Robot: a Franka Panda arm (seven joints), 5 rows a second.
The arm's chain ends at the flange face. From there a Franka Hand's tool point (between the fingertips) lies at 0.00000 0.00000 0.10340 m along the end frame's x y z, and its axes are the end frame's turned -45 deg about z.
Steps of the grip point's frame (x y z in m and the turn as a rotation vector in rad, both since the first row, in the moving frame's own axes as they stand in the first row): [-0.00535, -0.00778, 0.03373, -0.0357, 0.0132, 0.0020]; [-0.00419, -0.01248, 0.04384, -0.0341, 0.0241, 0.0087]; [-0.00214, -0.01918, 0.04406, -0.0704, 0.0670, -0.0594]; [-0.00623, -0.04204, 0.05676, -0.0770, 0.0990, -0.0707]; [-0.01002, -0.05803, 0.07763, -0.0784, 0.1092, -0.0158]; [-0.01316, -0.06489, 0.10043, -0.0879, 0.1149, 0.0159]
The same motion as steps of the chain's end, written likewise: [-0.01286, -0.00337, 0.03380, -0.0159, 0.0346, 0.0020]; [-0.01604, -0.00661, 0.04393, -0.0071, 0.0412, 0.0087]; [-0.02511, -0.01200, 0.04455, -0.0024, 0.0972, -0.0594]; [-0.04690, -0.02326, 0.05757, 0.0156, 0.1245, -0.0707]; [-0.06178, -0.03159, 0.07856, 0.0218, 0.1327, -0.0158]; [-0.06998, -0.03473, 0.10151, 0.0191, 0.1434, 0.0159]
